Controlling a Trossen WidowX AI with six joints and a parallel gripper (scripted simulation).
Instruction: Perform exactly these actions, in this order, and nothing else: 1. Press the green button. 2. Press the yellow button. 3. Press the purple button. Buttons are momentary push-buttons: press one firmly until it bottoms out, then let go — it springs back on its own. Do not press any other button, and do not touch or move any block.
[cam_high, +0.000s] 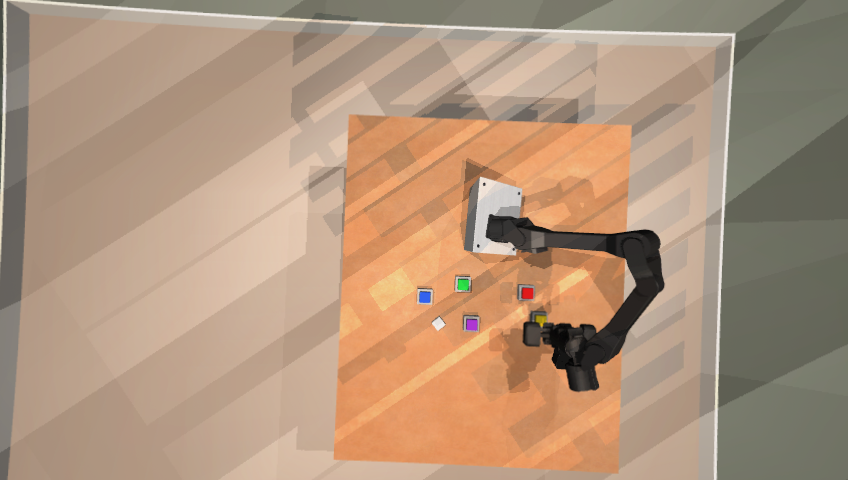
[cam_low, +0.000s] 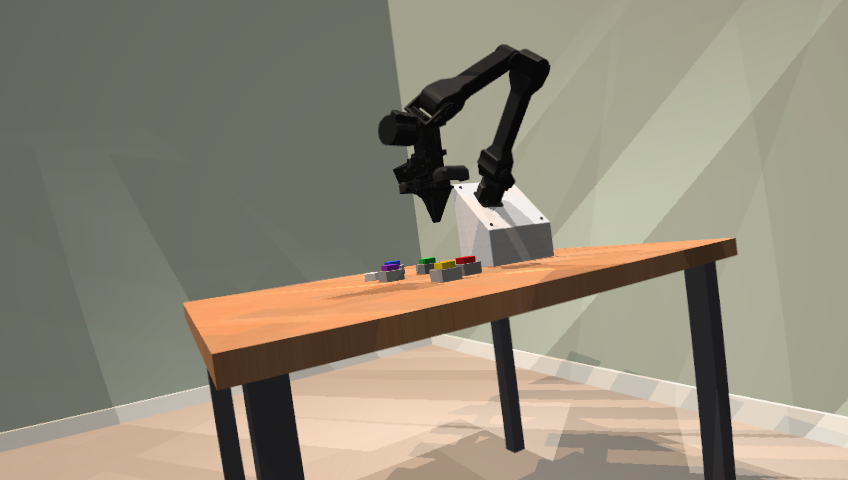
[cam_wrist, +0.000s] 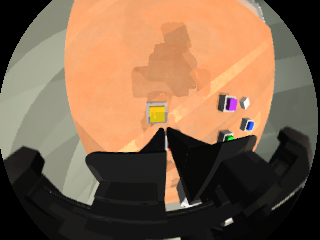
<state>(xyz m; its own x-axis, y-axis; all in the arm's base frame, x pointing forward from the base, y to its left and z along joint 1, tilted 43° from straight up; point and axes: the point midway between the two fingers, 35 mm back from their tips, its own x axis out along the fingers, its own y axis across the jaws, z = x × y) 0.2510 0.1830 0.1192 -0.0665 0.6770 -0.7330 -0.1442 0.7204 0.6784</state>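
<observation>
My gripper tip is 9 cm above the yellow button. Also, from my gripper tip: green button 25 cm to the right, 9 cm below, 7 cm behind; then purple button 21 cm to the right, 9 cm below, 5 cm ahead; then red button 9 cm below, 8 cm behind, 5 cm to the right.
</observation>
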